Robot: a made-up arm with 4 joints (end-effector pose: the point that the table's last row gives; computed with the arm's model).
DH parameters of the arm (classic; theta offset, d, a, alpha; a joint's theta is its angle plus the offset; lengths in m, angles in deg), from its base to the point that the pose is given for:
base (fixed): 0 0.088 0 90
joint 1: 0 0.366 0.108 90
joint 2: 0 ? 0.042 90
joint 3: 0 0.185 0.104 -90
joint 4: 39.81 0 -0.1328 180
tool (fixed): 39.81 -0.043 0 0
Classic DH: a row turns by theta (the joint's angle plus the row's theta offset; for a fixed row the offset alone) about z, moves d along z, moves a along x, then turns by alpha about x.
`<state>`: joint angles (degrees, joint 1 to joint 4).
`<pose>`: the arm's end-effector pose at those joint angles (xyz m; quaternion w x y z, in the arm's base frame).
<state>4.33 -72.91 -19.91 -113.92</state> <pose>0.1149 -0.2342 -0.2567 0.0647 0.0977 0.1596 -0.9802</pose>
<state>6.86 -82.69 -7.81 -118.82</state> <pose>0.1131 -0.2343 -0.2679 0.1897 0.0797 0.0535 -0.9771</pose>
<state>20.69 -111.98 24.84 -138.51</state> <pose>0.1572 -0.2595 -0.3082 0.5168 0.0947 -0.3071 -0.7935</pose>
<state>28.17 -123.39 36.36 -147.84</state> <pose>0.2024 -0.2870 -0.3205 0.5844 0.0976 -0.4610 -0.6607</pose>
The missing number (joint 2, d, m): 0.335
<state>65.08 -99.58 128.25 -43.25</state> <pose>0.2295 -0.3699 -0.0968 0.5439 -0.5805 0.5939 0.1203</pose>
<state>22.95 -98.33 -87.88 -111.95</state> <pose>0.1410 -0.2881 -0.1492 0.3214 0.2189 0.6378 -0.6648</pose>
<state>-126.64 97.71 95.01 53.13</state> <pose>-0.6075 -0.3982 0.0112 0.5332 0.4586 -0.4583 0.5434</pose>
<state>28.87 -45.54 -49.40 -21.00</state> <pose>0.1725 -0.1632 -0.2502 0.6338 -0.0382 -0.5848 0.5048</pose>
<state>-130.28 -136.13 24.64 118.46</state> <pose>-0.2151 -0.3749 0.5595 0.5232 0.0648 0.8216 0.2171</pose>
